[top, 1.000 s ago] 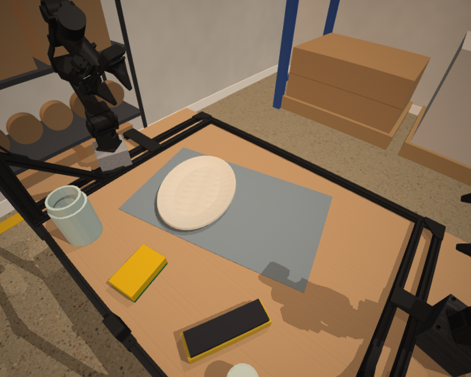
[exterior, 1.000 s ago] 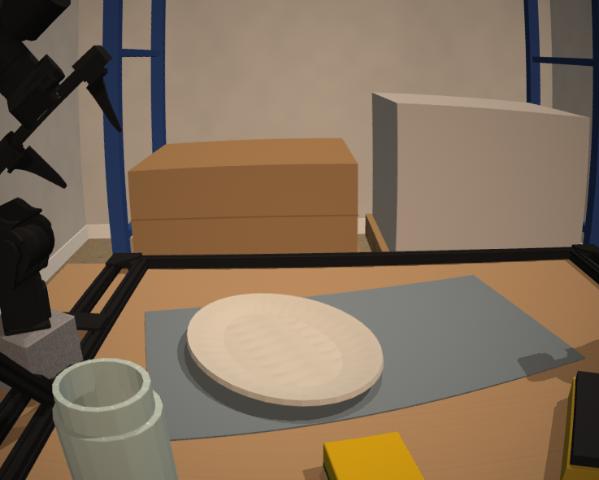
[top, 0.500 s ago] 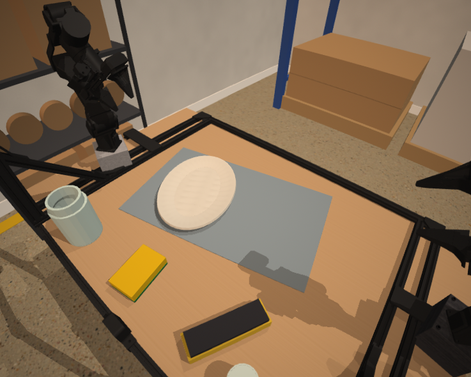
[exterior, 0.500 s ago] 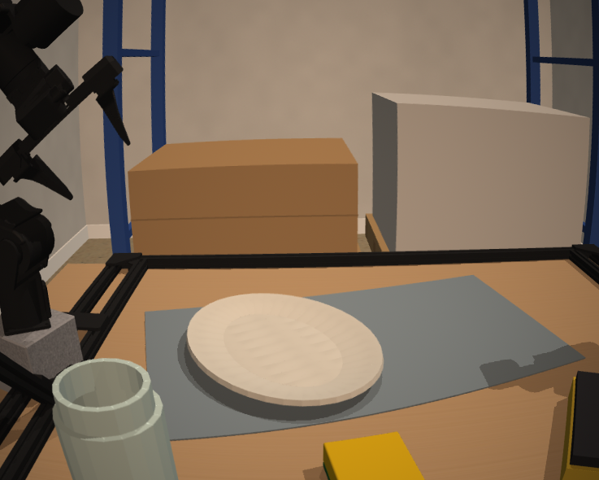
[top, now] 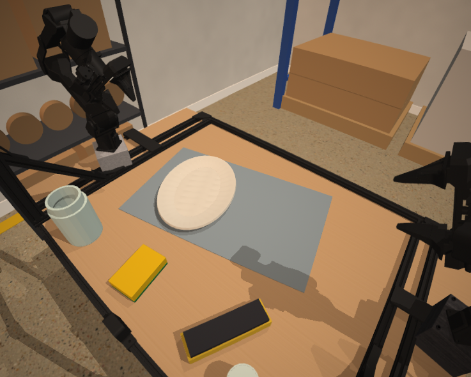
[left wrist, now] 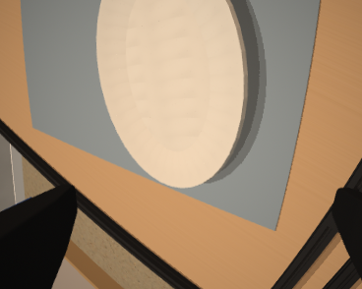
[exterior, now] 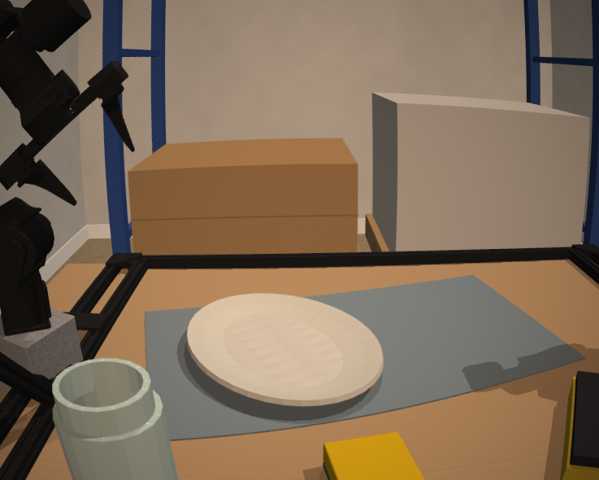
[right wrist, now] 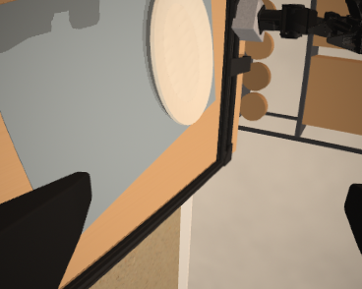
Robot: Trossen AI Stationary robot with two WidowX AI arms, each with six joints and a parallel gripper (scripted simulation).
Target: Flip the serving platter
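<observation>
Right now the cream oval serving platter is 500 mm to the left of my right hand, 300 mm below it and 50 mm ahead of it. Also, from my right hand: grey drying mat 400 mm to the left, 310 mm below, 70 mm ahead; yellow sponge 440 mm to the left, 300 mm below, 240 mm behind; black-and-yellow brush 280 mm below, 230 mm behind, 200 mm to the left.
Now: left hand 4 cm short of the cream oval serving platter, 22 cm to the left of it and 27 cm above it. Round my left hand: pale green jar (25 cm behind, 5 cm to the right, 21 cm below); grey drying mat (6 cm ahead, 32 cm to the right, 28 cm below); yellow sponge (25 cm behind, 28 cm to the right, 27 cm below).
</observation>
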